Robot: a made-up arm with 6 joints. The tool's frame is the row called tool.
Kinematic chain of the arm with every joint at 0, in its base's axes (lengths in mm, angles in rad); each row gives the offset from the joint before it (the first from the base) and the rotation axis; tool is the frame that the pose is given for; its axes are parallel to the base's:
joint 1: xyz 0 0 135 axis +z
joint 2: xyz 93 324 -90 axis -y
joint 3: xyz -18 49 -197 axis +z
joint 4: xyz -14 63 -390 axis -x
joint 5: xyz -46 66 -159 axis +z
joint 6: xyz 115 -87 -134 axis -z
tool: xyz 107 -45 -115
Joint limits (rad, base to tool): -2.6..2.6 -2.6..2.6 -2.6..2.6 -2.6..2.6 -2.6..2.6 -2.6..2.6
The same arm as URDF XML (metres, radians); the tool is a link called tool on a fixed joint. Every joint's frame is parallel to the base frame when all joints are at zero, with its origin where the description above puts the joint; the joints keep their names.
<robot name="arm">
<link name="base_link"/>
<link name="link1"/>
<link name="link2"/>
<link name="link3"/>
<link name="link4"/>
<link name="link5"/>
<link name="link6"/>
<link name="tool"/>
<joint name="joint 1" type="revolute"><parent link="base_link"/><child link="link1"/><origin xyz="0 0 0.135"/><axis xyz="0 0 1"/><limit lower="-2.6" upper="2.6"/></joint>
<joint name="joint 2" type="revolute"><parent link="link1"/><child link="link2"/><origin xyz="0.093 0.324 -0.09"/><axis xyz="0 -1 0"/><limit lower="-2.6" upper="2.6"/></joint>
<joint name="joint 3" type="revolute"><parent link="link2"/><child link="link3"/><origin xyz="-0.018 0.049 -0.197"/><axis xyz="0 0 1"/><limit lower="-2.6" upper="2.6"/></joint>
<joint name="joint 4" type="revolute"><parent link="link3"/><child link="link4"/><origin xyz="-0.014 0.063 -0.39"/><axis xyz="-1 0 0"/><limit lower="-2.6" upper="2.6"/></joint>
<joint name="joint 5" type="revolute"><parent link="link4"/><child link="link5"/><origin xyz="-0.046 0.066 -0.159"/><axis xyz="0 0 1"/><limit lower="-2.6" upper="2.6"/></joint>
<joint name="joint 6" type="revolute"><parent link="link5"/><child link="link6"/><origin xyz="0.115 -0.087 -0.134"/><axis xyz="0 0 -1"/><limit lower="-2.6" upper="2.6"/></joint>
<joint name="tool_fixed" type="fixed"><parent link="link6"/><child link="tool"/><origin xyz="0.107 -0.045 -0.115"/></joint>
</robot>

